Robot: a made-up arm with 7 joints. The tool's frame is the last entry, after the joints. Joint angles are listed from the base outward. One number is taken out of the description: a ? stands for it. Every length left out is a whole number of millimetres.
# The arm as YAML. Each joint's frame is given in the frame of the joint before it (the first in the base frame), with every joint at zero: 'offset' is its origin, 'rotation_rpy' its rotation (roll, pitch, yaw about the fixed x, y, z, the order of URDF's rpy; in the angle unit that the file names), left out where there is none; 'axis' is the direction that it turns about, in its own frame. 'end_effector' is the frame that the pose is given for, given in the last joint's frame.
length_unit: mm
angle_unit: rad
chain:
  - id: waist
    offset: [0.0, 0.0, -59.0]
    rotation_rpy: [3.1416, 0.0, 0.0]
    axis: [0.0, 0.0, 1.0]
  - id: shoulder
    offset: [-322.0, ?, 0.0]
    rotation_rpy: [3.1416, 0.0, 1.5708]
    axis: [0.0, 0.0, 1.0]
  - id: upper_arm
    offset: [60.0, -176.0, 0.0]
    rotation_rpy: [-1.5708, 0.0, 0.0]
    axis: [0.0, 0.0, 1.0]
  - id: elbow
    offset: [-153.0, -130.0, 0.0]
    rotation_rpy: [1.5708, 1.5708, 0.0]
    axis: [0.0, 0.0, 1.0]
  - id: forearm
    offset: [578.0, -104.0, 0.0]
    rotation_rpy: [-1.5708, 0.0, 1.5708]
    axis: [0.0, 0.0, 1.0]
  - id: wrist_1
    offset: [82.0, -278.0, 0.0]
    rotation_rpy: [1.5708, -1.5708, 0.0]
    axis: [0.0, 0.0, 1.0]
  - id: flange
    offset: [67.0, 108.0, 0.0]
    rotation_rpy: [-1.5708, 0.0, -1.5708]
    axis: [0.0, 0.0, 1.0]
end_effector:
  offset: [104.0, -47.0, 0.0]
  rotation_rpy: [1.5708, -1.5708, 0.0]
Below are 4 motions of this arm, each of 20 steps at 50 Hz.
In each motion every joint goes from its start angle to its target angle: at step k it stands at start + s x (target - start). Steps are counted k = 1, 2, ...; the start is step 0. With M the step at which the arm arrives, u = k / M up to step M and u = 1 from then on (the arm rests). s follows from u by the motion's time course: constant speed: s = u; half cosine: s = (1 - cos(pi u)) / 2; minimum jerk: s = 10 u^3 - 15 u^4 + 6 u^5.
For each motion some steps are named. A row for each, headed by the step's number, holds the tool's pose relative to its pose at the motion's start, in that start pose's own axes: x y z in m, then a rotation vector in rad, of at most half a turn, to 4 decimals.
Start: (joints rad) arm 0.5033 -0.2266 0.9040 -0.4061 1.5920 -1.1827 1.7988
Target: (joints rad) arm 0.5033 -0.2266 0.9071 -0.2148 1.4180 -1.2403 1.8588
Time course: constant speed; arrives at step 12
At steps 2, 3, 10, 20:
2: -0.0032 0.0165 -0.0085 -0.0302 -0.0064 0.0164
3: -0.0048 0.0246 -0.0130 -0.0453 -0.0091 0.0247
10: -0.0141 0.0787 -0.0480 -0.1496 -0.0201 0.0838
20: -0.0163 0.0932 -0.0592 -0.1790 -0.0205 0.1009

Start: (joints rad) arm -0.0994 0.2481 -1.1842 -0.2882 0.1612 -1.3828 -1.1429
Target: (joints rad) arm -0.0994 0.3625 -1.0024 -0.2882 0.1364 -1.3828 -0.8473
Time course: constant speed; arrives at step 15
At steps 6, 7, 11, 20:
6: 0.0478 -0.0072 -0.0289 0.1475 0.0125 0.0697
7: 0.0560 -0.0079 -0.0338 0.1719 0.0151 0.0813
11: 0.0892 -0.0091 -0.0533 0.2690 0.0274 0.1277
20: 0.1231 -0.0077 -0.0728 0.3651 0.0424 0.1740

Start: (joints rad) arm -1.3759 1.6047 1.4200 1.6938 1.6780 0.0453 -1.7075
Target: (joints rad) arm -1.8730 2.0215 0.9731 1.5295 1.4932 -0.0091 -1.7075
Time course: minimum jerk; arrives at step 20
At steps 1, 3, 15, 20:
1: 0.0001 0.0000 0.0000 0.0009 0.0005 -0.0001
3: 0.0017 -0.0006 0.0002 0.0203 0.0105 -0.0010
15: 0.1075 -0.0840 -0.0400 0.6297 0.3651 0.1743
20: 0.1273 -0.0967 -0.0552 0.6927 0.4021 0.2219

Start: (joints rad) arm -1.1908 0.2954 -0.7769 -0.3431 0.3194 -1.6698 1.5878
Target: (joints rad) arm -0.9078 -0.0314 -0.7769 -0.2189 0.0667 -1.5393 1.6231
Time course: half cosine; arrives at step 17
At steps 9, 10, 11, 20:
9: -0.2737 0.1245 -0.0840 -0.1405 -0.1433 0.2222
10: -0.3177 0.1410 -0.1064 -0.1688 -0.1650 0.2565
11: -0.3587 0.1556 -0.1296 -0.1968 -0.1850 0.2881
20: -0.4846 0.1942 -0.2176 -0.2950 -0.2461 0.3836

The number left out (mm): -102.0
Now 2 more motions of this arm.
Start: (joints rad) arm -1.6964 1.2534 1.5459 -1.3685 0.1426 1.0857 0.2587
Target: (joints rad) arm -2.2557 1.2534 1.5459 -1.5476 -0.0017 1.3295 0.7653
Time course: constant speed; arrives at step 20
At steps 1, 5, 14, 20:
1: 0.0106 0.0051 0.0016 0.0132 0.0324 -0.0056
5: 0.0527 0.0238 0.0029 0.0678 0.1615 -0.0362
14: 0.1391 0.0547 -0.0210 0.1984 0.4440 -0.1536
20: 0.1851 0.0667 -0.0536 0.2872 0.6205 -0.2706

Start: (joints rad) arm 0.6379 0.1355 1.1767 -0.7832 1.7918 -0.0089 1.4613
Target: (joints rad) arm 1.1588 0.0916 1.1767 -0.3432 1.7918 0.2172 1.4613
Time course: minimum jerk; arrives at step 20
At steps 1, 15, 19, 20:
1: 0.0000 0.0001 0.0005 0.0004 0.0007 -0.0003
15: 0.0598 -0.0046 0.4110 0.2848 0.5622 -0.1901
19: 0.0787 -0.0130 0.4574 0.3112 0.6321 -0.2085
20: 0.0789 -0.0131 0.4579 0.3115 0.6329 -0.2087

